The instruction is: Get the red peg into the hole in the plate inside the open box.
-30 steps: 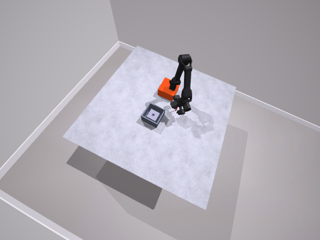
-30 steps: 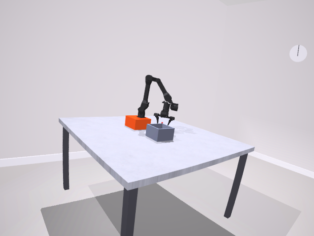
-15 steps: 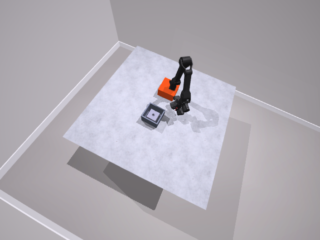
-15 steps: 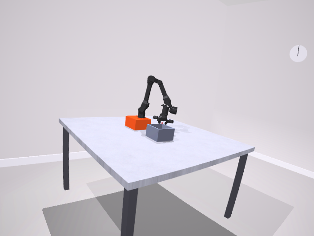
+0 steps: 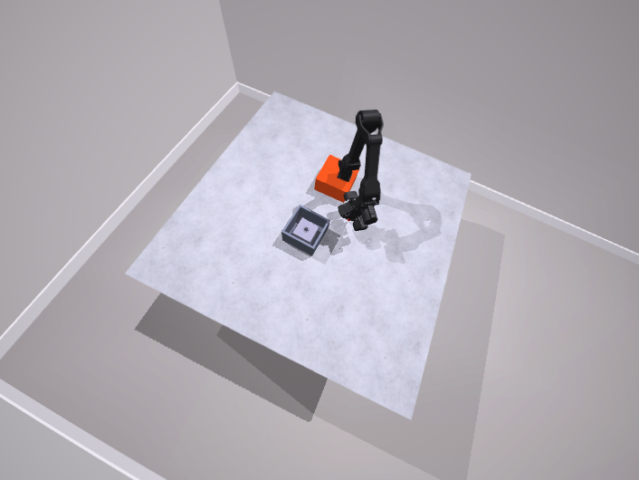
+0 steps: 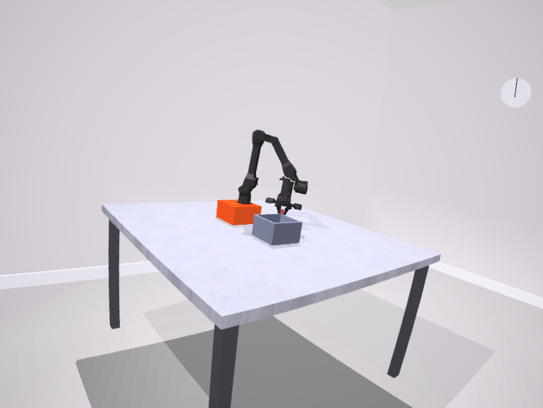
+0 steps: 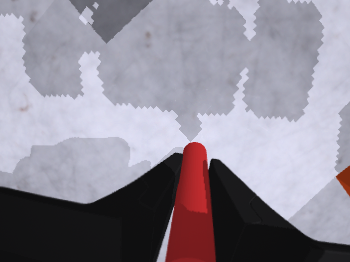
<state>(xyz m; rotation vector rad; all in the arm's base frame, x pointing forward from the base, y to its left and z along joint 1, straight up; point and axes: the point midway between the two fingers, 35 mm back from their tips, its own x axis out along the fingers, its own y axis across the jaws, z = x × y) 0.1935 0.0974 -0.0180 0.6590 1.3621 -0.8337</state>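
Now: the pale plate 140 mm ahead of my gripper tip and 170 mm to the right of it. Also, from my gripper tip: grey box 140 mm ahead, 170 mm to the right, 20 mm below; red peg 20 mm above.
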